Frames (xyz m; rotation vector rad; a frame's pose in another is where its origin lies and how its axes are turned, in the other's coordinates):
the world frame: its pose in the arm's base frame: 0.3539 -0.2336 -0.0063 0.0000 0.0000 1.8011
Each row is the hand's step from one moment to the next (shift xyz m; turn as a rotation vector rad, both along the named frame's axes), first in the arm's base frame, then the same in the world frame.
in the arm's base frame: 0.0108 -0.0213 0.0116 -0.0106 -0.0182 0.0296
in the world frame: -0.0232 -0.0057 0.0116 -0.0153 0.0145 0.0296
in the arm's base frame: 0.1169 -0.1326 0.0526 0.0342 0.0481 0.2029
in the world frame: -0.1558 -0.0835 0.0526 0.0390 -0.0443 0.2029
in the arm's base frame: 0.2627 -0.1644 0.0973 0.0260 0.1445 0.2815
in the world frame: -0.2200 -0.2182 0.0973 0.1347 -0.0583 0.2815
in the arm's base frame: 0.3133 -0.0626 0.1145 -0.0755 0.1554 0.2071
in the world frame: -0.1325 -0.2907 0.1145 0.1685 0.0380 0.2071
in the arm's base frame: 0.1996 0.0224 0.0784 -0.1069 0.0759 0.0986
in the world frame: -0.0238 -0.1994 0.0784 0.0983 0.0868 0.0986
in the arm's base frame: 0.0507 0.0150 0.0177 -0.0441 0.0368 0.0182
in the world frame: 0.0030 -0.0528 0.0177 0.0459 0.0345 0.0182
